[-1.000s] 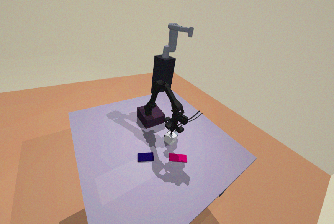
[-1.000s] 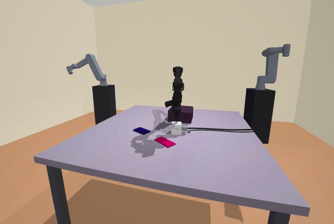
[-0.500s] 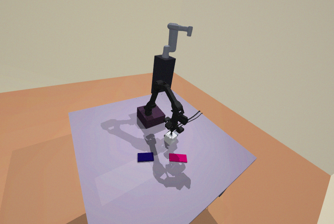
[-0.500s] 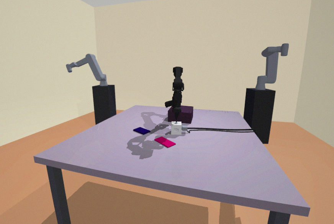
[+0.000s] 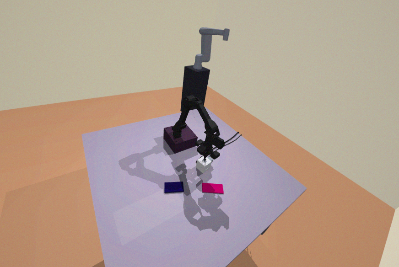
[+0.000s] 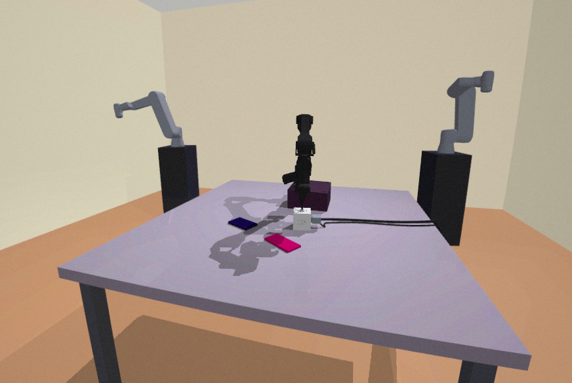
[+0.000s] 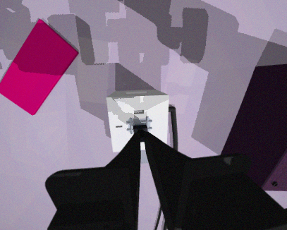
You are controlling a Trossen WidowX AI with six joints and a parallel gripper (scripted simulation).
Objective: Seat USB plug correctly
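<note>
The dark USB plug lies 2 cm below my gripper tip. Also, from my gripper tip: dark blue card 27 cm to the right, 11 cm below, 1 cm behind; then grey socket 4 cm below; then magenta card 16 cm ahead, 11 cm below, 7 cm to the right.
</note>
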